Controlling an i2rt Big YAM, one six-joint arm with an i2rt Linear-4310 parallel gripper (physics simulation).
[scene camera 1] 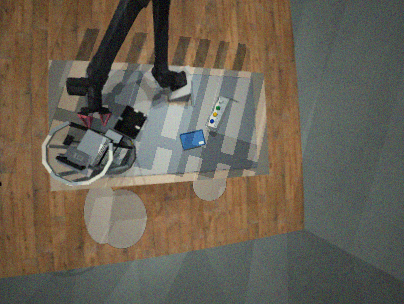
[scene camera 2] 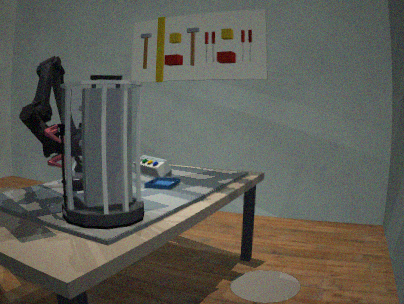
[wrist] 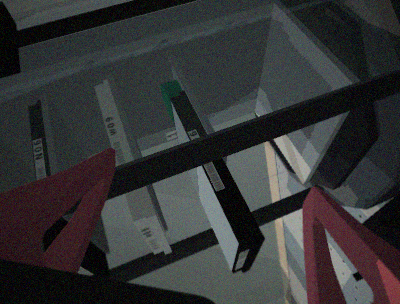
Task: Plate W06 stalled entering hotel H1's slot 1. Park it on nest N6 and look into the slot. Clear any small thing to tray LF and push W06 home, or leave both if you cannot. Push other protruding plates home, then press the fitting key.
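Frame: origin at the arm's base, x ahead, y left, z up, level; centimetres.
Where they show: gripper, fingertip midpoint: (scene camera 1: 96, 128) (wrist: 212, 177); arm's base, origin of the base link: (scene camera 1: 178, 81).
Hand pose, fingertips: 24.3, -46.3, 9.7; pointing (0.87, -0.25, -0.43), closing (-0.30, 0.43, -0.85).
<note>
Things, the pixels of their top centre, and the offset from my fingertips, as dx, dy, dz.
- black-edged plate, middle of its top: (wrist: 201, 187) (scene camera 1: 109, 142) +8.2, +4.5, -0.6
- small green thing, middle of its top: (wrist: 166, 103) +13.7, -1.6, -0.7
- blue tray, middle of its top: (scene camera 2: 162, 180) (scene camera 1: 193, 139) +12.0, +50.2, -15.7
- square black holder, middle of its top: (scene camera 2: 81, 178) (scene camera 1: 129, 121) -3.8, +13.8, -9.8
- key panel, middle of its top: (scene camera 2: 151, 157) (scene camera 1: 220, 112) -2.1, +69.9, -9.0
My gripper (scene camera 1: 97, 124) (scene camera 2: 56, 146) (wrist: 212, 177) is open and empty beside the round barred hotel (scene camera 1: 111, 161) (scene camera 2: 102, 217). In the wrist view, a black-edged plate (wrist: 232, 215) sticks out past the dark cross bars, between the spread red fingers but not gripped. Its label is partly hidden by a bar, so I cannot confirm it is W06. A small green thing (wrist: 170, 91) sits at its inner end. A pale plate (wrist: 111, 127) and a dark-edged plate (wrist: 38, 150) stand further left. A blue tray (scene camera 1: 193, 140) (scene camera 2: 162, 183) lies on the mat.
A square black holder (scene camera 1: 131, 121) lies right of the gripper; its label is unreadable. A key panel (scene camera 1: 218, 112) (scene camera 2: 160, 169) with coloured buttons stands beyond the blue tray. Dark horizontal bars (wrist: 280, 210) cross near the fingers. The arm's base (scene camera 1: 169, 79) is at the table's back edge.
</note>
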